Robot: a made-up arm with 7 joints. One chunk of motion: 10 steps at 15 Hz.
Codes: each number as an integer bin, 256 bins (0 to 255) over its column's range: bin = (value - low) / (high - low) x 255, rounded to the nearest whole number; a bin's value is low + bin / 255 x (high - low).
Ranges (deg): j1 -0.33..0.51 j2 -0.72..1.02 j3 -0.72..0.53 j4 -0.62..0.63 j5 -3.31..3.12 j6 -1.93..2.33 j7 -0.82..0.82
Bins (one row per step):
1: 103 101 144 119 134 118 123
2: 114 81 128 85 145 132 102
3: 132 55 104 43 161 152 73
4: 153 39 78 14 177 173 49
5: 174 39 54 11 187 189 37
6: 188 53 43 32 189 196 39
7: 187 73 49 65 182 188 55
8: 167 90 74 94 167 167 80
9: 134 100 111 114 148 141 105
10: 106 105 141 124 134 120 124
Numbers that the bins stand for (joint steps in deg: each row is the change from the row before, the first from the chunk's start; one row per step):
1: 0.009 -0.031 -0.014 -0.037 0.069 0.041 -0.029
2: 0.046 -0.167 -0.093 -0.203 0.346 0.275 -0.164
3: 0.105 -0.345 -0.210 -0.409 0.750 0.609 -0.351
4: 0.174 -0.454 -0.338 -0.551 1.153 0.960 -0.505
5: 0.243 -0.454 -0.455 -0.566 1.405 1.227 -0.582
6: 0.289 -0.358 -0.509 -0.463 1.456 1.344 -0.569
7: 0.286 -0.222 -0.480 -0.301 1.279 1.211 -0.466
8: 0.220 -0.106 -0.357 -0.159 0.901 0.860 -0.305
9: 0.111 -0.038 -0.176 -0.061 0.422 0.426 -0.145
10: 0.019 -0.004 -0.029 -0.012 0.069 0.075 -0.023

